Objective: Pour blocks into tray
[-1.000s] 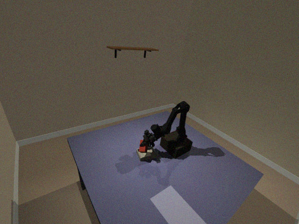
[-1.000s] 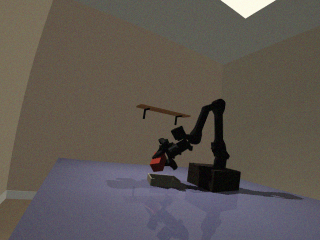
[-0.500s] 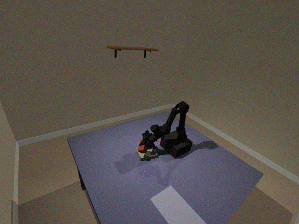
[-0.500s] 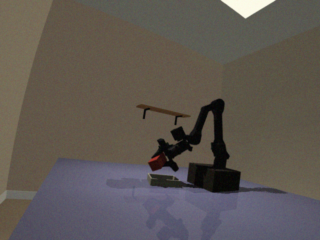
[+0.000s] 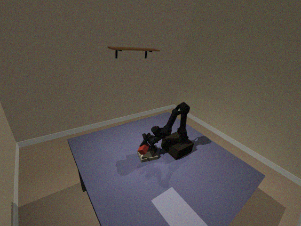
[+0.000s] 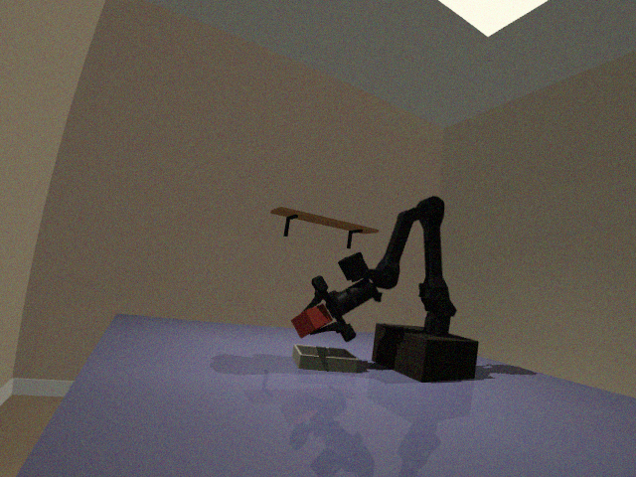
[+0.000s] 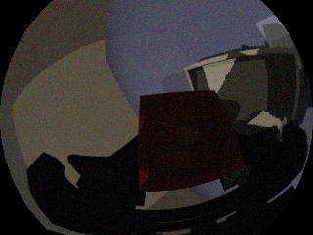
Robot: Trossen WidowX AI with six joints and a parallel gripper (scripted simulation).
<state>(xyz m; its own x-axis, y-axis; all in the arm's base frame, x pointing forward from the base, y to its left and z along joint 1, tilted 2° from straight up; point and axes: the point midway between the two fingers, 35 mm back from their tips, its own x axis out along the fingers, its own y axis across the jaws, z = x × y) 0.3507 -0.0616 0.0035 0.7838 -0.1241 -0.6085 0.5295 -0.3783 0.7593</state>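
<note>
The tall red cup is 30 mm to the left of my gripper tip and 10 mm above it.
</note>
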